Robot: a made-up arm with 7 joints.
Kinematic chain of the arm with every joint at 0, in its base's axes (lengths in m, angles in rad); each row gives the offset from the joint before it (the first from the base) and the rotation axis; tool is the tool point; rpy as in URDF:
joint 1: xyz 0 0 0.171 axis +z
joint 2: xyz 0 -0.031 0.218 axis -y
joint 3: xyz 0 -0.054 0.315 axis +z
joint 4: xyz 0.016 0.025 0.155 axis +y
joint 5: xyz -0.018 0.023 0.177 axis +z
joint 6: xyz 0 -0.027 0.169 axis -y
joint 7: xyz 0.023 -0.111 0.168 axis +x
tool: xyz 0 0 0 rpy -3.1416 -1.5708 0
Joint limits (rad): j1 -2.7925..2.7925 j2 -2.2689..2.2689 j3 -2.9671..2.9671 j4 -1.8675..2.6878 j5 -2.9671..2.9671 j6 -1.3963..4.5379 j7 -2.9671..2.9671
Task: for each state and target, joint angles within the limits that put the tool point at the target. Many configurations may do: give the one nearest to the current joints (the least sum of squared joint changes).
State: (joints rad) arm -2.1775 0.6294 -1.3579 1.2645 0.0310 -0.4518 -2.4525
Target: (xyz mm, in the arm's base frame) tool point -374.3 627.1 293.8
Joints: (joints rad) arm -1.8843 1.2938 -1.8438 1.4802 0.0035 -0.4595 -2.4525
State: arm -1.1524 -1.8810 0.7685 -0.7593 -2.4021 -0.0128 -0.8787
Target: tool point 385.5 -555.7 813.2
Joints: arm -0.7473 -1.7118 0.3823 -1.0884 -2.4329 -0.0254 -0.8787
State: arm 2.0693 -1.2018 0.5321 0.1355 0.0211 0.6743 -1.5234
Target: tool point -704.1 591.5 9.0
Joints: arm 2.5808 -1.8638 0.5389 0.2365 -0.0558 0.4138 -1.5234
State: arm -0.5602 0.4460 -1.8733 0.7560 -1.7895 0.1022 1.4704
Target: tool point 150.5 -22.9 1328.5
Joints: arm -0.7052 -0.0807 -1.9721 -0.0231 -1.8316 -0.5128 1.4704
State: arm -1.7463 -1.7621 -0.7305 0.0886 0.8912 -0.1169 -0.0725
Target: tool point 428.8 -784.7 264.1
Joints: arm -1.2627 -1.9566 -0.9834 -0.9057 0.7758 0.0213 -0.0725
